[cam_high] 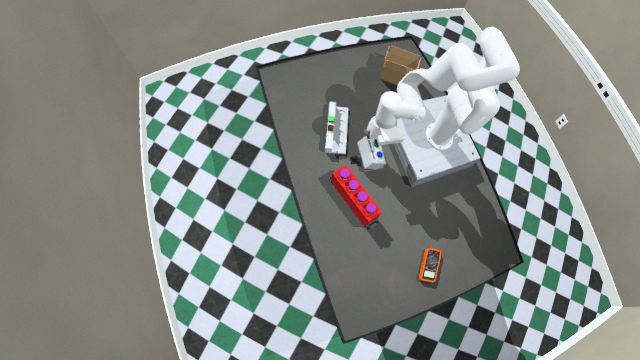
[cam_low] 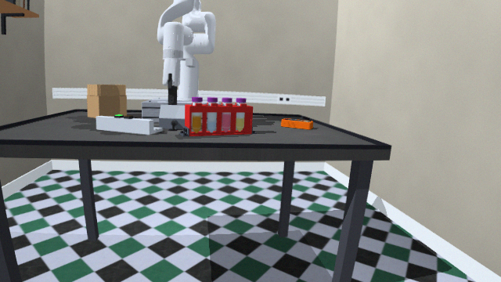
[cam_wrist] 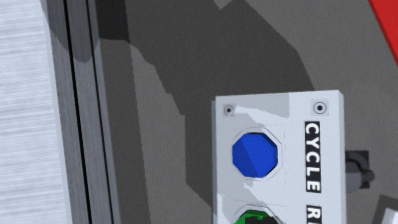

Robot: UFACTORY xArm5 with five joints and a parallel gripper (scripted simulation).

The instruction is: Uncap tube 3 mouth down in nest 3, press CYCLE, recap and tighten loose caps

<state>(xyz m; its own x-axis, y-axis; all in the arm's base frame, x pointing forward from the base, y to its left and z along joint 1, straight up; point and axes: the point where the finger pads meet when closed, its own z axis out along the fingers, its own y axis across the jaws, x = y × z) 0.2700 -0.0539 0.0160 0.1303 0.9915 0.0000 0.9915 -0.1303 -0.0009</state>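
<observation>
Right now the green ready key is 30 mm below my hand. The rest, counted from my hand: table edge 360 mm ahead, 90 mm below, 40 mm to the left; then blue cycle key 40 mm to the left, 30 mm below, 10 mm ahead; then grey key housing 50 mm below, 20 mm to the left, 20 mm ahead.
</observation>
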